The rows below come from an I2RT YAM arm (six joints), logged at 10 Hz.
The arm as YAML. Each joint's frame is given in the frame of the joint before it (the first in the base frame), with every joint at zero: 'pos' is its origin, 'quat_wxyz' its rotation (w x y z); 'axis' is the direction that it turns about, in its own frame. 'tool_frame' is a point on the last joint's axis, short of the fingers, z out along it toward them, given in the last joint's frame.
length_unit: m
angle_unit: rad
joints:
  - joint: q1
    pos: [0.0, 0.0, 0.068]
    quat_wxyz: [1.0, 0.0, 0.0, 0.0]
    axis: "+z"
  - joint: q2
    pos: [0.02, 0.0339, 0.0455]
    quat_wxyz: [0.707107, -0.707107, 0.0, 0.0]
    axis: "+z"
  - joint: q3
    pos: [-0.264, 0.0, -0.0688]
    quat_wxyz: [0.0, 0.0, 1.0, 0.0]
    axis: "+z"
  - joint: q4
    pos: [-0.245, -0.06, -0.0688]
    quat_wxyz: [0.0, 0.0, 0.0, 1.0]
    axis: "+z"
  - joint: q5
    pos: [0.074, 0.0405, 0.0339]
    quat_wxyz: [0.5, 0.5, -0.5, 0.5]
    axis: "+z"
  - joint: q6
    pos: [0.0, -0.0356, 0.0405]
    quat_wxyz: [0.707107, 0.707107, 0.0, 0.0]
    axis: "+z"
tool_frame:
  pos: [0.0, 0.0, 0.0]
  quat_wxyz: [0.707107, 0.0, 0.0, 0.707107]
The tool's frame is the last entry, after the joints.
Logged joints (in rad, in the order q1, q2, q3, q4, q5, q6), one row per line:
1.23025 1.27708 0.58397 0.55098 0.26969 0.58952
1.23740 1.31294 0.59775 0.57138 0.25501 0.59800
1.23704 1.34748 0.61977 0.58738 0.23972 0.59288
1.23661 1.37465 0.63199 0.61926 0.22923 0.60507
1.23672 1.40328 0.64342 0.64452 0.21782 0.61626
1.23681 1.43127 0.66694 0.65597 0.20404 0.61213
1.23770 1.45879 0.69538 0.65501 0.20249 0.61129
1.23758 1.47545 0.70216 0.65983 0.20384 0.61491
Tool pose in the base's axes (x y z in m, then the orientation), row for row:
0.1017 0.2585 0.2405 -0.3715 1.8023 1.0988
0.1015 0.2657 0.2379 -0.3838 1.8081 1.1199
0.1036 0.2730 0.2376 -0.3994 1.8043 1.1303
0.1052 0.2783 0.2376 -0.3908 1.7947 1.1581
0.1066 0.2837 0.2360 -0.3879 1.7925 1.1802
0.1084 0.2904 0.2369 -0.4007 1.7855 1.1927
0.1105 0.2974 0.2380 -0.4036 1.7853 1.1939
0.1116 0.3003 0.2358 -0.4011 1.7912 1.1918
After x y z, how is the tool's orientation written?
As a rotation vector, in radians.
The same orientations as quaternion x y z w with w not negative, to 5 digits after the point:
-0.15218 0.73831 0.45012 0.47868
-0.15667 0.73810 0.45716 0.47081
-0.16288 0.73582 0.46095 0.46857
-0.15921 0.73117 0.47181 0.46630
-0.15773 0.72889 0.47991 0.46208
-0.16283 0.72556 0.48467 0.46058
-0.16398 0.72533 0.48506 0.46013
-0.16286 0.72727 0.48390 0.45870

